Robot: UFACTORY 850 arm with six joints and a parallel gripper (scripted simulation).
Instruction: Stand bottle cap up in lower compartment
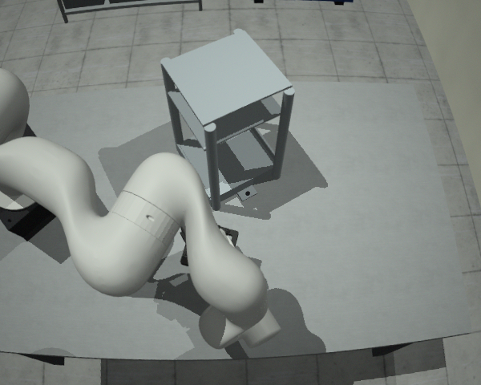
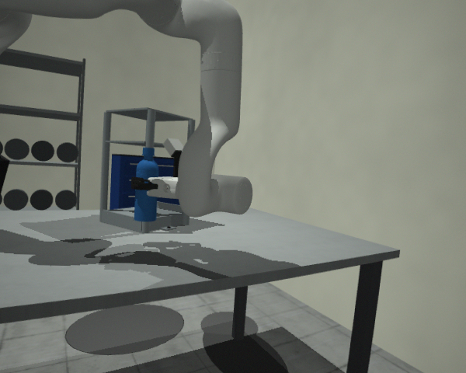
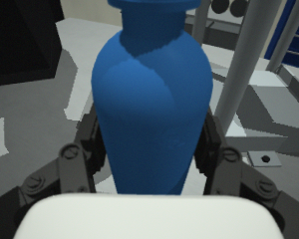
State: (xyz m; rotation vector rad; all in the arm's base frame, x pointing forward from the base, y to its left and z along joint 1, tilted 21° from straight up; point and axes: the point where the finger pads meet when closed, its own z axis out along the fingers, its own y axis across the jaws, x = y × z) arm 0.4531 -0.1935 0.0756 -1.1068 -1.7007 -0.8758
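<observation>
Right now the grey shelving unit is 260 mm to the left of my hand, 120 mm ahead of it and 30 mm above it. The rest, counted from my hand: blue bottle (30 mm above).
</observation>
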